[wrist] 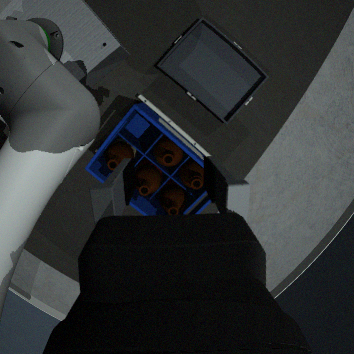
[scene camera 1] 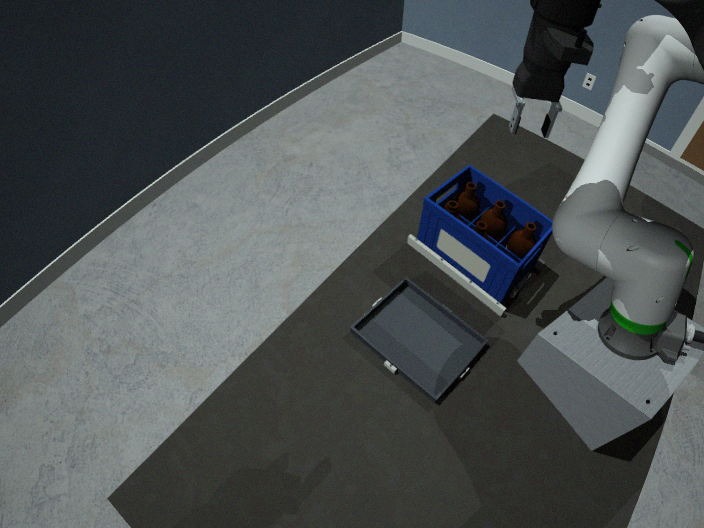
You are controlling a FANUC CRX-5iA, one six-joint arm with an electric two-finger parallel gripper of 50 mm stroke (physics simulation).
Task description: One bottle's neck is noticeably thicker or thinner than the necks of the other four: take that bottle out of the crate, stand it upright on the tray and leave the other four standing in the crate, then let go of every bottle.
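Places are measured from the arm's base along level axes (x right, y ahead, z up), in centimetres.
Where they show: gripper, between the fingertips: (wrist: 168,171) (scene camera 1: 528,132); arm's base, origin of its link: (scene camera 1: 630,333).
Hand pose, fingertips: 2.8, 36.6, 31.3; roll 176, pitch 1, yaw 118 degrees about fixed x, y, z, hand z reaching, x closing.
Note:
Each offset is from my fingertips to the top centre of the thing, as dx, dy, dz. "spot": to the spot under its first point. Level surfaces: height alone.
A blue crate @[+12.5, +2.7, -32.0] (scene camera 1: 503,278) (wrist: 111,136) holds five brown bottles upright: one bottle @[+18.9, +10.6, -33.2] (scene camera 1: 468,205) (wrist: 172,199), a second @[+10.1, +12.0, -33.2] (scene camera 1: 452,208) (wrist: 193,174), a third @[+17.0, +2.0, -33.2] (scene camera 1: 496,221) (wrist: 148,179), a fourth @[+7.8, +3.6, -33.2] (scene camera 1: 482,228) (wrist: 167,150) and a fifth @[+14.7, -7.1, -33.2] (scene camera 1: 522,241) (wrist: 119,152). One corner compartment, at the crate's upper left in the wrist view, is empty. The necks look alike in thickness at this size; I cannot tell which differs. The grey tray @[spot: -15.2, +7.7, -49.0] (scene camera 1: 412,326) (wrist: 215,70) is empty. My gripper (scene camera 1: 530,134) (wrist: 168,171) is open and empty, pointing down high above the crate.
A white rail @[+2.9, +5.2, -46.5] (scene camera 1: 454,275) (wrist: 172,123) runs along the crate's tray-facing side. Small white clips (scene camera 1: 390,367) (wrist: 248,101) sit around the tray. The arm's grey pedestal (scene camera 1: 602,380) (wrist: 97,35) stands beside the crate and tray. The dark mat @[dz -49.5] (scene camera 1: 318,369) lies under them.

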